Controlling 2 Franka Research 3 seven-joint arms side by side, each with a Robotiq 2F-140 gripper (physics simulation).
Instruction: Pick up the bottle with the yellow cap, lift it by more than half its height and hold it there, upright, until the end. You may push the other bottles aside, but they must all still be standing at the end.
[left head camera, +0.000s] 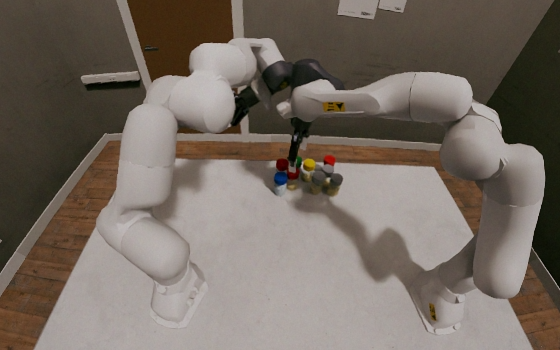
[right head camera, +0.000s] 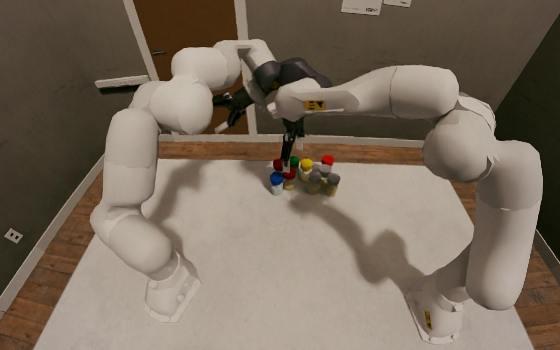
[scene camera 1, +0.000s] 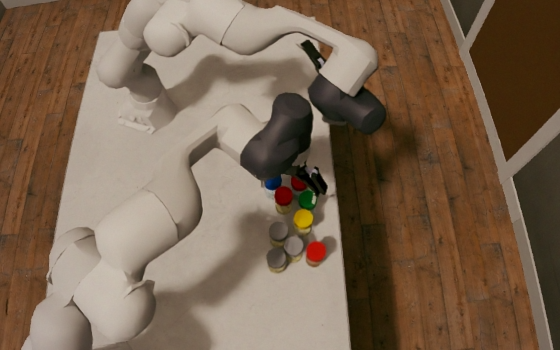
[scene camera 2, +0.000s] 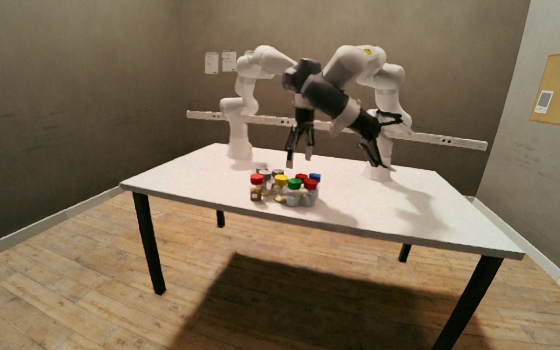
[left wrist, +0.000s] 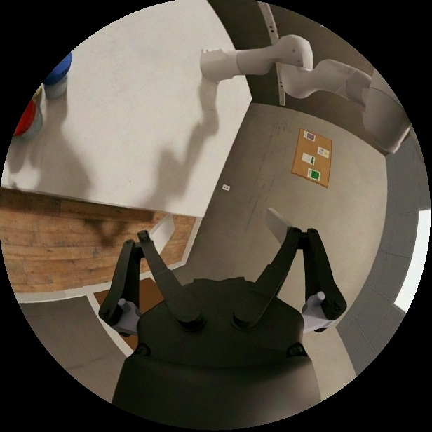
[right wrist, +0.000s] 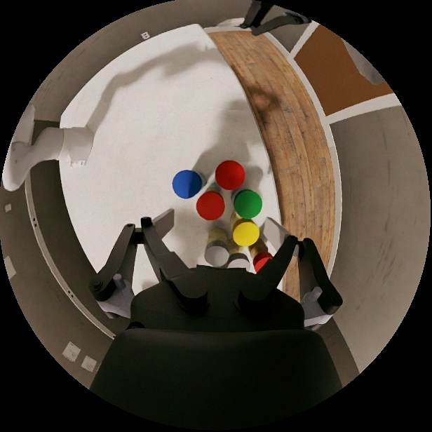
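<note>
The bottle with the yellow cap (left head camera: 309, 164) (right head camera: 306, 164) (scene camera 1: 303, 219) (scene camera 2: 281, 180) (right wrist: 246, 232) stands upright on the table (scene camera 2: 170, 175), among the other bottles. My right gripper (scene camera 2: 299, 160) (right wrist: 219, 221) is open and empty, points down and hangs above the bottles. In the right wrist view the yellow cap shows near its right-hand finger. The green-capped bottle (scene camera 1: 307, 200) (scene camera 2: 294, 184) (right wrist: 248, 203) stands next to the yellow-capped one. My left gripper (scene camera 2: 392, 145) (left wrist: 219, 219) is open and empty, raised and tilted away from the bottles.
Blue-capped (scene camera 1: 273, 183) (right wrist: 187, 184) and two red-capped bottles (right wrist: 230, 175) (right wrist: 210, 205) stand on one side of the yellow cap. Three grey-capped bottles (scene camera 1: 278, 231) (scene camera 1: 294, 245) (scene camera 1: 276, 259) and another red-capped bottle (scene camera 1: 316, 251) stand on the other. The table edge is close by.
</note>
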